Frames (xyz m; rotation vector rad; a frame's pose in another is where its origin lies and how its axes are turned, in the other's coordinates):
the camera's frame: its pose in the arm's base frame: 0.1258 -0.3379 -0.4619 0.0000 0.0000 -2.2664
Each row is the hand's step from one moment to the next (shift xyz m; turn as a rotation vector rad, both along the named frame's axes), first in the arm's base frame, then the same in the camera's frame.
Working: the arm's base frame: its pose in the camera's frame: -0.1788 -0.3131 0.4619 0.0000 0.0000 2.2664

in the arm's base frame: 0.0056 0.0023 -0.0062 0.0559 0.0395 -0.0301
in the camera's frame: -0.0054 0.0028 -0.0062 -0.0661 0.0176 -0.0301
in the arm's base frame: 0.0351 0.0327 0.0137 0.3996 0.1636 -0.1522
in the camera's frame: -0.0476 0.0060 0.0137 -0.3817 0.2019 -0.1522
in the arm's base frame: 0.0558 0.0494 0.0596 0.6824 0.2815 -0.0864
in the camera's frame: -0.0737 0.0112 0.0596 -0.6534 0.3435 -0.0864
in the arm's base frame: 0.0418 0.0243 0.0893 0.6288 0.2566 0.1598
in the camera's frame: -0.0454 0.0165 0.0893 -0.5999 0.3183 0.1598
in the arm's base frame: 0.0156 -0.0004 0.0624 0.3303 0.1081 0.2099
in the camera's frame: -0.0097 0.0122 0.0624 -0.2947 0.1843 0.2099
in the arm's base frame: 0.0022 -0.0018 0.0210 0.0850 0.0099 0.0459
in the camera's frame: 0.0000 0.0028 0.0210 -0.0621 0.0589 0.0459
